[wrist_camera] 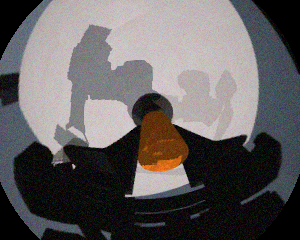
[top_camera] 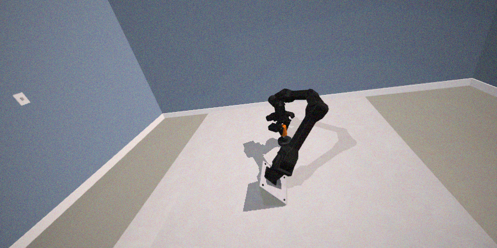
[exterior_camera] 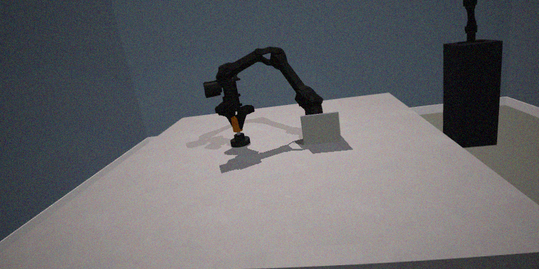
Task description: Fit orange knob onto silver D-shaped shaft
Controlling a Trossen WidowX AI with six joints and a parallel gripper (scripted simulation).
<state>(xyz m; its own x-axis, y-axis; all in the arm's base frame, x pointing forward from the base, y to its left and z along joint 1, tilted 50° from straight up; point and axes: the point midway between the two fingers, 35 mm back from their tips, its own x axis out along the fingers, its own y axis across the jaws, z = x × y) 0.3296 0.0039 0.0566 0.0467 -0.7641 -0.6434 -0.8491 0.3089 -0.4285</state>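
Right now my gripper tip is 30 mm below the orange knob. Round my gripper tip: round pedestal: 40 mm below.
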